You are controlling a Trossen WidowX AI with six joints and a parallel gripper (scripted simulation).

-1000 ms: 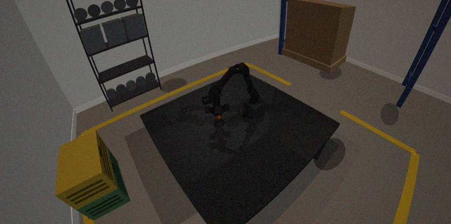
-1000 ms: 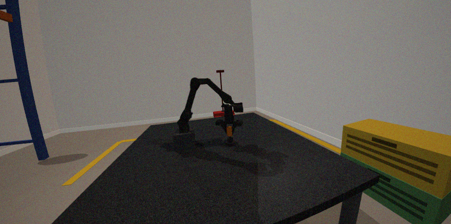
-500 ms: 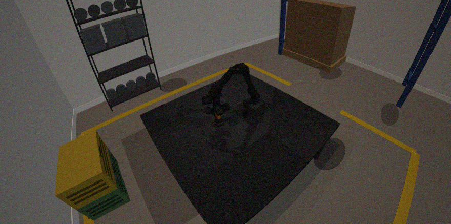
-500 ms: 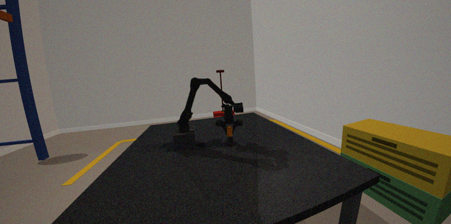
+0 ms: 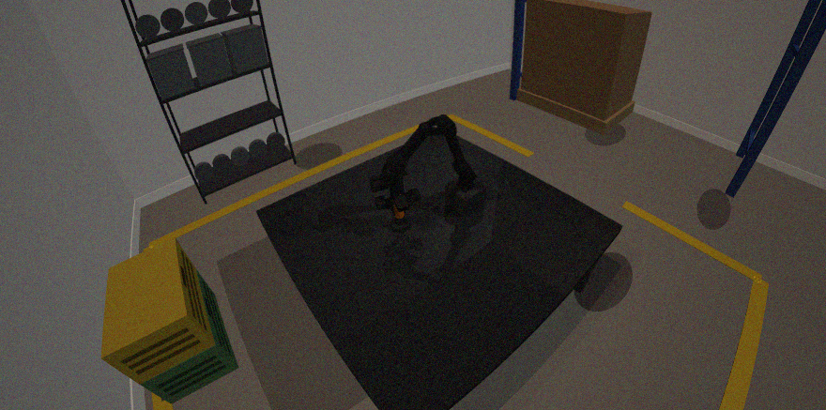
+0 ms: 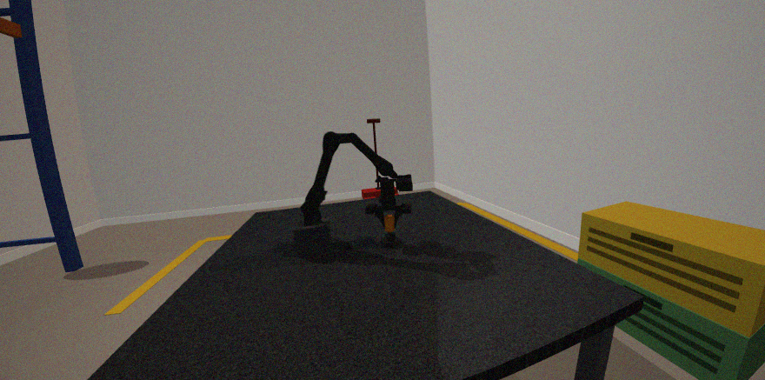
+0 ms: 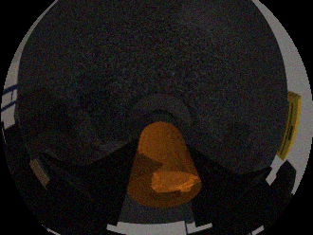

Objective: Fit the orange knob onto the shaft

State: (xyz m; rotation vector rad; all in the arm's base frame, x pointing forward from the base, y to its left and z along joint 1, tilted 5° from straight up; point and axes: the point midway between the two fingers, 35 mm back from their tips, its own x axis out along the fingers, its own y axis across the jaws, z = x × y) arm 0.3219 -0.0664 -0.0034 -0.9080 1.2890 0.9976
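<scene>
Now: gripper tip 2 cm below the orange knob. The rest, counted from my gripper tip: round pedestal (4 cm below).
</scene>
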